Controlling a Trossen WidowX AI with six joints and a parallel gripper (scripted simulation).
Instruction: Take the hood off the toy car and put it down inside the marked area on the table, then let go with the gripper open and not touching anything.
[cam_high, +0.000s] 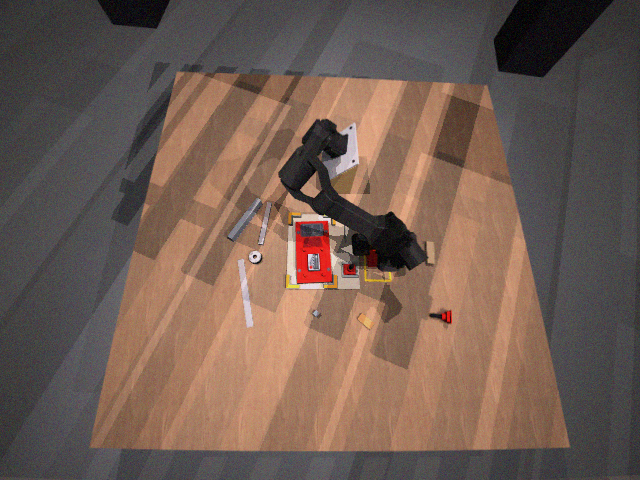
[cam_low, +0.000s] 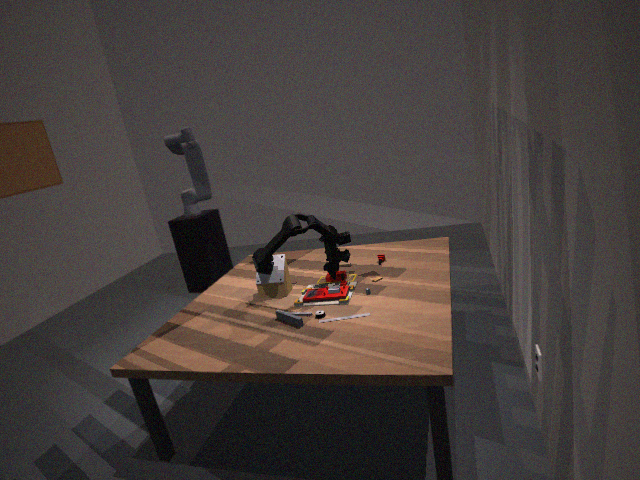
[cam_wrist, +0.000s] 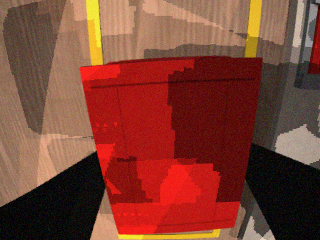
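My gripper tip is now right at the red hood.
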